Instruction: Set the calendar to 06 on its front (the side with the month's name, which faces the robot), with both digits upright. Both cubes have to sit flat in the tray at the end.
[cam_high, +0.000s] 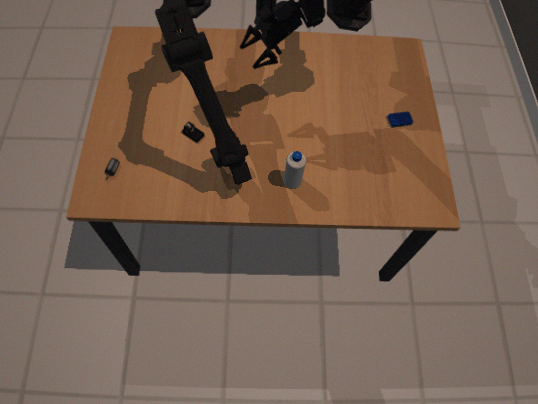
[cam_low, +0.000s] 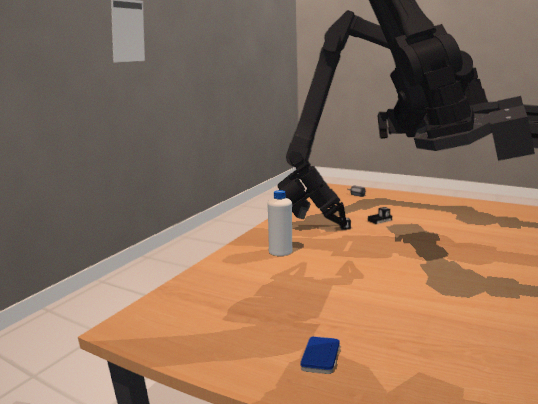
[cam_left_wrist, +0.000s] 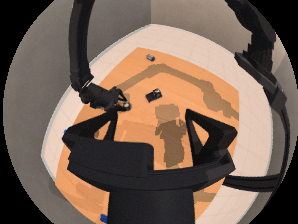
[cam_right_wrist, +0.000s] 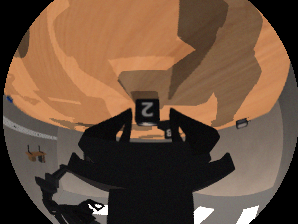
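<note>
My right gripper is now 10 mm past the black cube and 10 mm above it. Round my right hand: white bottle (80 mm ahead, 260 mm to the left, 60 mm above); then blue pad (220 mm behind, 670 mm to the left, 10 mm below).
</note>
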